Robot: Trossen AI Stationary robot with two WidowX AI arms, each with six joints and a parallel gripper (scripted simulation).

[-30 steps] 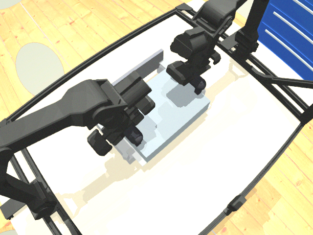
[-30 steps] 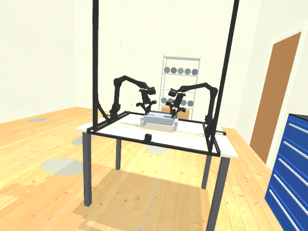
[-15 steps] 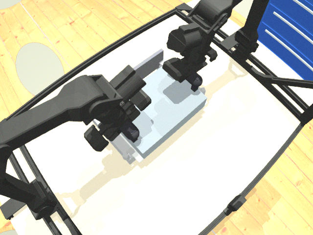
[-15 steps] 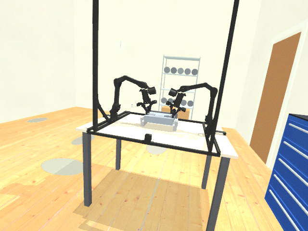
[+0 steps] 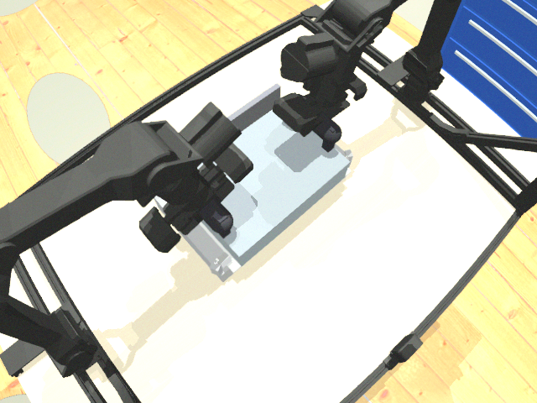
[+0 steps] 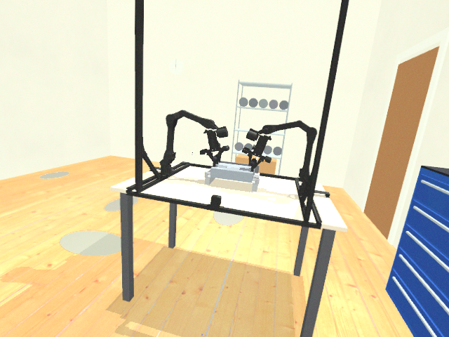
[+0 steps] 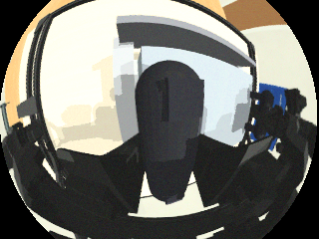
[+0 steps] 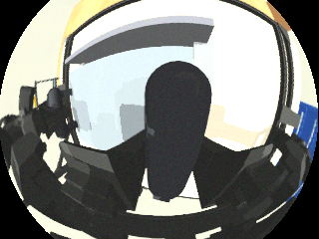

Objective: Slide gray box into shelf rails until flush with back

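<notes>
The gray box lies 12 cm to the right of my left hand and 5 cm below it. Round my left hand: dark back wall 13 cm ahead, 12 cm to the right, 8 cm below.
Now: right hand 120 mm to the right of the gray box and 50 mm above it. The rest, counted from my right hand: dark back wall (120 mm ahead, 130 mm to the left, 80 mm below).
</notes>
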